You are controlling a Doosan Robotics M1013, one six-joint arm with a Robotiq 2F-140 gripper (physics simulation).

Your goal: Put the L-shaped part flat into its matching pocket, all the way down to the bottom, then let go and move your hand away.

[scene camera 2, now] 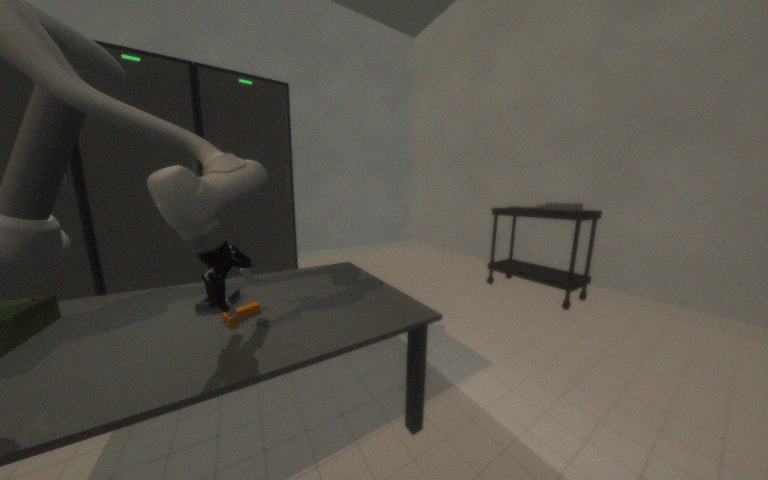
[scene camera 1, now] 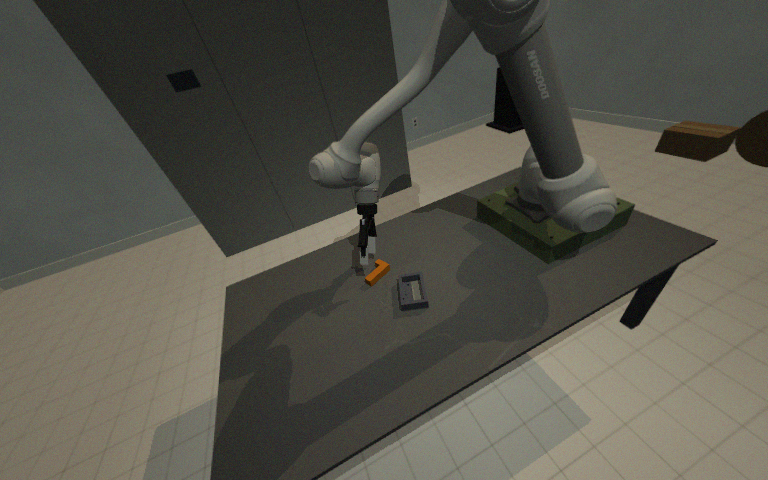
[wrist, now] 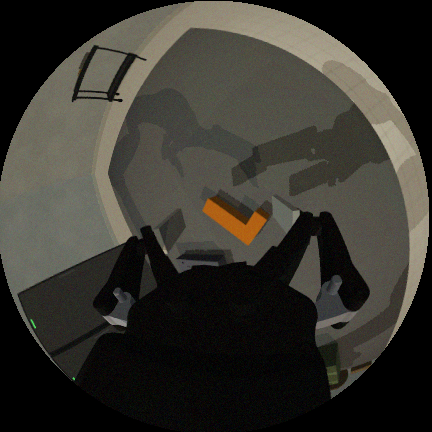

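Pixels of known places: gripper, fingertip midpoint: (scene camera 2: 244, 298) (scene camera 1: 368, 258) (wrist: 226, 211); arm's base, link origin: (scene camera 1: 538, 205).
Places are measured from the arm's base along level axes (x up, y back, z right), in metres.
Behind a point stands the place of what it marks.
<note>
The orange L-shaped part (scene camera 1: 377, 273) {y -0.703, x -0.060, z 0.027 m} (scene camera 2: 244, 313) {y -0.709, x -0.074, z 0.053 m} (wrist: 227, 223) {y -0.696, x -0.060, z 0.038 m} lies flat on the table, outside the pocket. The dark grey tray with the pocket (scene camera 1: 414, 306) {y -0.638, x -0.069, z -0.175 m} (scene camera 2: 206, 307) {y -0.585, x -0.069, z -0.043 m} (wrist: 202, 262) {y -0.644, x -0.054, z -0.069 m} sits on the table close beside it. Its recess shows a lighter strip in scene camera 1; in the wrist view the gripper body hides much of the tray. My gripper (scene camera 1: 367, 255) {y -0.714, x -0.013, z 0.076 m} (scene camera 2: 238, 292) {y -0.714, x -0.013, z 0.076 m} (wrist: 226, 211) {y -0.714, x -0.013, z 0.076 m} is wide open and empty, pointing down above the part. In the wrist view the part shows between the two separated fingertips, which seem to be above it.
The dark table (scene camera 1: 339, 362) {y -0.922, x -0.090, z -0.242 m} (scene camera 2: 339, 333) {y -0.971, x -0.090, z 0.282 m} carries the arm's green base block (scene camera 1: 552, 249) {y -0.131, x -0.021, z -0.210 m} (scene camera 2: 28, 322) {y -0.145, x -0.045, z -0.075 m} (wrist: 327, 355) {y -0.162, x -0.044, z 0.141 m} on the tray's far side from the part. A black cart (scene camera 2: 546, 212) (wrist: 120, 77) stands beyond the table. Tall dark cabinets (scene camera 1: 254, 113) (scene camera 2: 243, 169) stand behind.
</note>
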